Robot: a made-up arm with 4 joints. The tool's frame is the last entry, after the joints. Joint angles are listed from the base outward. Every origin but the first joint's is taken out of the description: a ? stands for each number. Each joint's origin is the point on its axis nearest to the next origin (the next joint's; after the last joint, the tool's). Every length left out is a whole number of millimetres.
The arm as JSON. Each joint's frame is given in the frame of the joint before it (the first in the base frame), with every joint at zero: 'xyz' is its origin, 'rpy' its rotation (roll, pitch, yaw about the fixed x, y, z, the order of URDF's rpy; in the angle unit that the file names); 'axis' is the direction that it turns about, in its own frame. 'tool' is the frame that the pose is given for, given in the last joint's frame.
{
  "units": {
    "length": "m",
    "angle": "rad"
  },
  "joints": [
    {
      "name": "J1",
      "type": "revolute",
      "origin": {
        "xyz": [
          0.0,
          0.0,
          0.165
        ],
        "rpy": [
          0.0,
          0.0,
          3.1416
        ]
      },
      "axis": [
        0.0,
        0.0,
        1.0
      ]
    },
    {
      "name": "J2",
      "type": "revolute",
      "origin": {
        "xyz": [
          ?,
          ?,
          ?
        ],
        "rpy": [
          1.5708,
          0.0,
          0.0
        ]
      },
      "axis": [
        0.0,
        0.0,
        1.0
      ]
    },
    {
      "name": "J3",
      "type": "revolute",
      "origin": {
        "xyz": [
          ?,
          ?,
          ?
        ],
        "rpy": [
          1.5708,
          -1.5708,
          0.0
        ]
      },
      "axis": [
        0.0,
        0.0,
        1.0
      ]
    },
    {
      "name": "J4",
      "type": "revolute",
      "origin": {
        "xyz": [
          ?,
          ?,
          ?
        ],
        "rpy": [
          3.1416,
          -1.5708,
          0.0
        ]
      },
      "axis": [
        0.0,
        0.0,
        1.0
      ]
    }
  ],
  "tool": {
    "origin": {
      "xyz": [
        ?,
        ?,
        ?
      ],
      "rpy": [
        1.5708,
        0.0,
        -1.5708
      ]
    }
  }
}
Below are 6 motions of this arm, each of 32 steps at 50 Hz.
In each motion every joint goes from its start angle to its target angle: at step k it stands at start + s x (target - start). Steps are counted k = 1, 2, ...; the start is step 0. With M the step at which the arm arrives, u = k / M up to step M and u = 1 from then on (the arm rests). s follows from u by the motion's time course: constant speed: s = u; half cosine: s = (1 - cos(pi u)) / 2; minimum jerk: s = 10 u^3 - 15 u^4 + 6 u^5.
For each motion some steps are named. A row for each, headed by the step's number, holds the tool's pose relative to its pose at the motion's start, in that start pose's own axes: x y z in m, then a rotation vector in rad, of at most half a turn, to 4 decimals.
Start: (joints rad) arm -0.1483 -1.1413 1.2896 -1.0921
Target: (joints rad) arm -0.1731 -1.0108 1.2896 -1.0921
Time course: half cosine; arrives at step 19
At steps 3, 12, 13, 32:
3: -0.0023 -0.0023 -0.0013 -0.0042 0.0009 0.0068
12: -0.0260 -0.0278 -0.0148 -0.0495 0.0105 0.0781
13: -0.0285 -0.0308 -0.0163 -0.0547 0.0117 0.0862
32: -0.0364 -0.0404 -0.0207 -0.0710 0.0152 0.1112

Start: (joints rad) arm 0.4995 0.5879 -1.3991 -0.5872
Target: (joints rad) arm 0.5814 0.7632 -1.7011 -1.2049
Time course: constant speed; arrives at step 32
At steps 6, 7, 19, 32:
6: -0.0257 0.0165 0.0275 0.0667 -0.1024 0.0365
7: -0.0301 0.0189 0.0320 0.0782 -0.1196 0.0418
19: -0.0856 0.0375 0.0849 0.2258 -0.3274 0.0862
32: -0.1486 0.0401 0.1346 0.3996 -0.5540 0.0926

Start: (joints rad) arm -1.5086 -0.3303 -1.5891 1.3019
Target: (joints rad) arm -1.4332 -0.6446 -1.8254 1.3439
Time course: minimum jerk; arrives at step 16
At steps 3, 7, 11, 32:
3: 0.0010 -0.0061 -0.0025 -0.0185 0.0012 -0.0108
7: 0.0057 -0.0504 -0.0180 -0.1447 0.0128 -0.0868
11: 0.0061 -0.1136 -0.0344 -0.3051 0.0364 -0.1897
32: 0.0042 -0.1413 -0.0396 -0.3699 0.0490 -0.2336

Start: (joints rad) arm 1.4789 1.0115 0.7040 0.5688
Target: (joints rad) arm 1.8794 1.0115 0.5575 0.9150
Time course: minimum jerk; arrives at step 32
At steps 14, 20, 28, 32:
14: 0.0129 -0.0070 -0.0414 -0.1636 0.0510 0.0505
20: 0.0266 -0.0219 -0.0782 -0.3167 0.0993 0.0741
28: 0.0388 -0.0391 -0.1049 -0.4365 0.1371 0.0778
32: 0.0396 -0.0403 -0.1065 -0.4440 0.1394 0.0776

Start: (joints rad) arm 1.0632 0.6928 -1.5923 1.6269
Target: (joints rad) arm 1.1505 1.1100 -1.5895 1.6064
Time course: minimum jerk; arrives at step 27
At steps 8, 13, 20, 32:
8: -0.0065 0.0438 -0.0045 -0.0135 0.0045 0.0655
13: -0.0268 0.1266 -0.0155 -0.0373 0.0153 0.1930
20: -0.0706 0.2333 -0.0347 -0.0646 0.0344 0.3681
32: -0.0854 0.2603 -0.0404 -0.0709 0.0404 0.4154

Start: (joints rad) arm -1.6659 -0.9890 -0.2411 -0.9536
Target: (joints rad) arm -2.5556 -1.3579 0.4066 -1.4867
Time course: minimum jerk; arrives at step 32
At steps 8, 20, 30, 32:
8: -0.0038 -0.0462 -0.0272 -0.1433 -0.0764 0.0054
20: 0.0017 -0.3534 -0.0962 -0.9269 -0.6162 0.2454
30: 0.0268 -0.4904 -0.0773 -1.2071 -0.8825 0.4583
32: 0.0271 -0.4915 -0.0770 -1.2092 -0.8847 0.4603

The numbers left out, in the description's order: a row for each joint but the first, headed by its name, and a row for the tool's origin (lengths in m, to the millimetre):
J2: -0.105 -0.105 0.0
J3: -0.107 -0.47 0.0
J4: 0.212 0.038 0.0
tool: -0.102 -0.155 0.0

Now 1 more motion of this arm.
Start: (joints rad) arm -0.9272 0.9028 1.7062 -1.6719
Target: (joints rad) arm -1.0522 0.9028 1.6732 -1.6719
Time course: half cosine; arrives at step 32
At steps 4, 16, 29, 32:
4: 0.0006 0.0004 0.0000 -0.0016 0.0037 0.0007
16: 0.0077 0.0052 0.0000 -0.0215 0.0487 0.0084
29: 0.0152 0.0102 -0.0005 -0.0421 0.0953 0.0158
32: 0.0156 0.0105 -0.0005 -0.0431 0.0974 0.0161

